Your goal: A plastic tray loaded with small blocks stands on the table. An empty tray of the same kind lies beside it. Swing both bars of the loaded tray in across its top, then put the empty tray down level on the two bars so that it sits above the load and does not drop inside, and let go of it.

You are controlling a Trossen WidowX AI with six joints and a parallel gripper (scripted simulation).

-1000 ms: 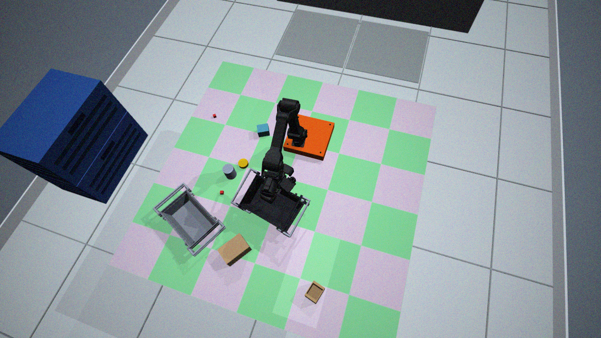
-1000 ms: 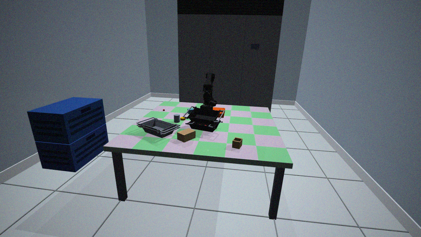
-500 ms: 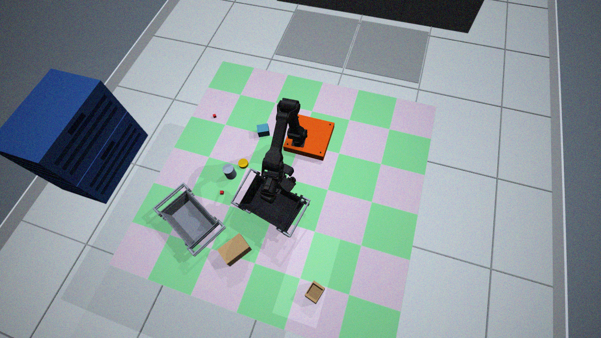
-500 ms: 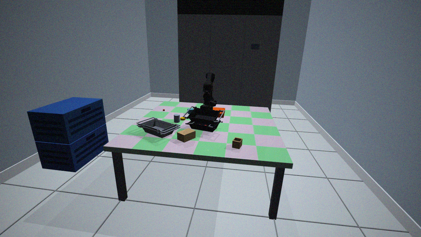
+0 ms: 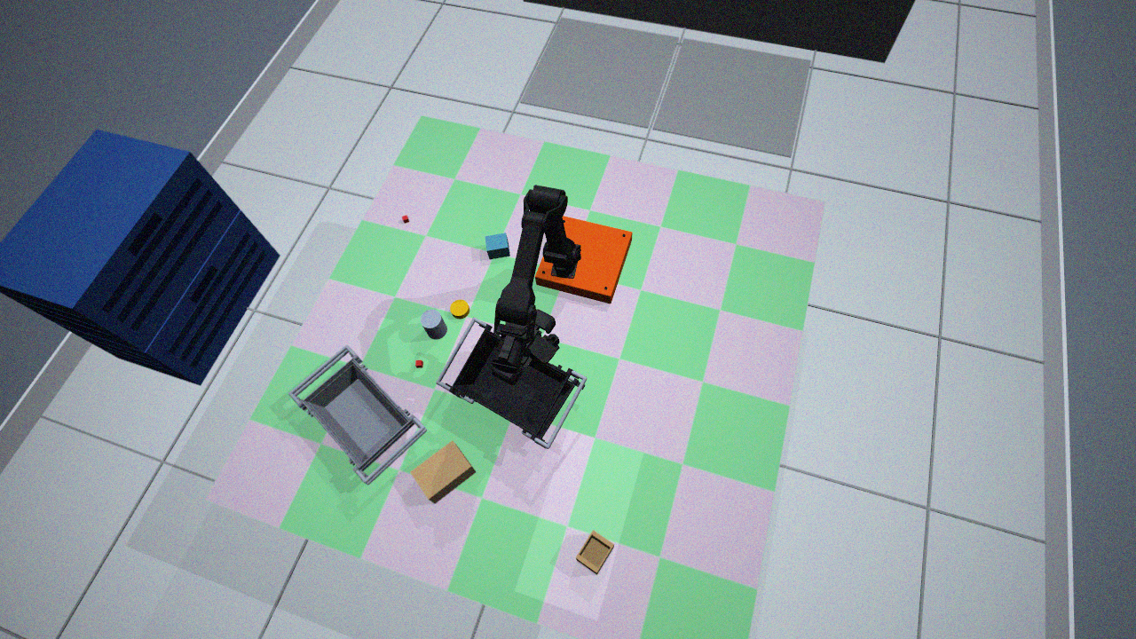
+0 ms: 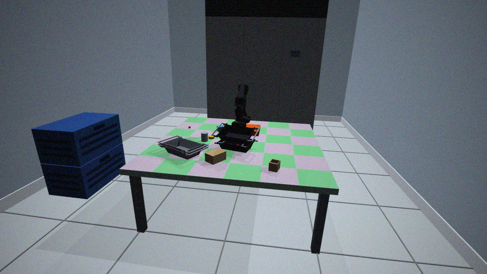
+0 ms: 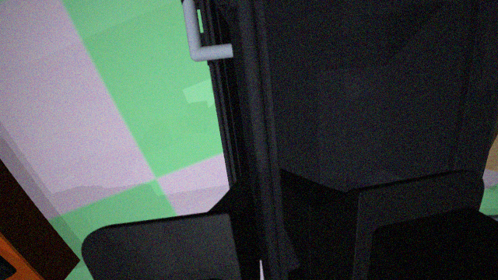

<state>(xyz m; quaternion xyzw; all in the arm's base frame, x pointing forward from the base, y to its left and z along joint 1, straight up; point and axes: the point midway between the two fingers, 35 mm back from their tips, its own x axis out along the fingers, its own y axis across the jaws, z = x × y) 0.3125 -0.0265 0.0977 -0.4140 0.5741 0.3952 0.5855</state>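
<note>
My gripper tip is 70 mm short of the black tray, 20 mm to the left of it and 20 mm below it. The rest, counted from my gripper tip: grey cylinder: 90 mm behind, 280 mm to the right, 70 mm below; red block: 20 mm ahead, 300 mm to the right, 100 mm below; yellow disc: 160 mm behind, 240 mm to the right, 100 mm below.
</note>
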